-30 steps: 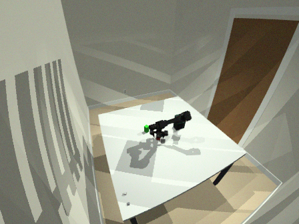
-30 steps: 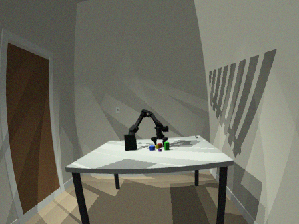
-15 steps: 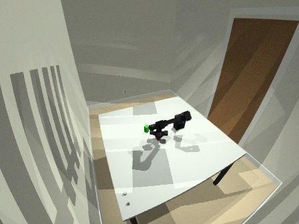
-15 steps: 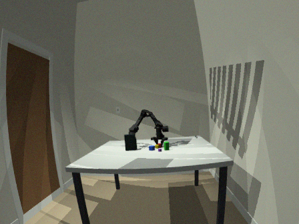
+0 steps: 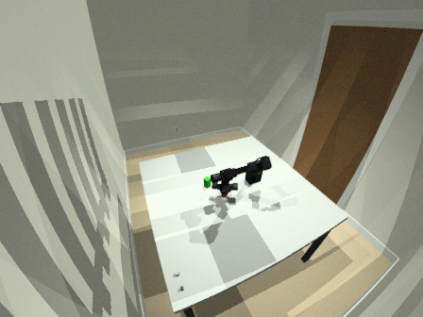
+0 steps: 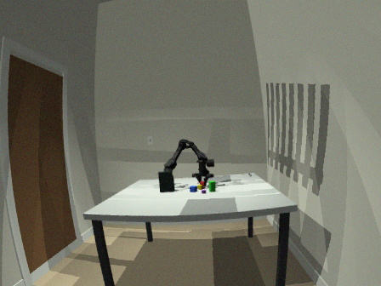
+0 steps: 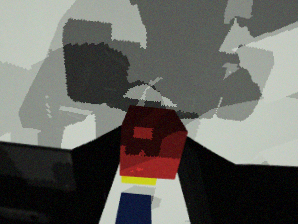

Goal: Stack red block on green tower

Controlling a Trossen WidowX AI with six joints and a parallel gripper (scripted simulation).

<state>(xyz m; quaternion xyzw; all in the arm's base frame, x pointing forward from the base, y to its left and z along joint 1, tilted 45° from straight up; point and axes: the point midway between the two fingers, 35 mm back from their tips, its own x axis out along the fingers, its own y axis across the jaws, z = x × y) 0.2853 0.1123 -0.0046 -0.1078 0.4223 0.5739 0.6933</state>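
The yellow block lies 30 mm to the right of my gripper tip, 20 mm behind it and 10 mm below it. The rest, counted from my gripper tip: blue block: 120 mm to the right, 70 mm behind; red block: 10 mm above; small purple block: 200 mm to the right, 20 mm ahead, 10 mm below.
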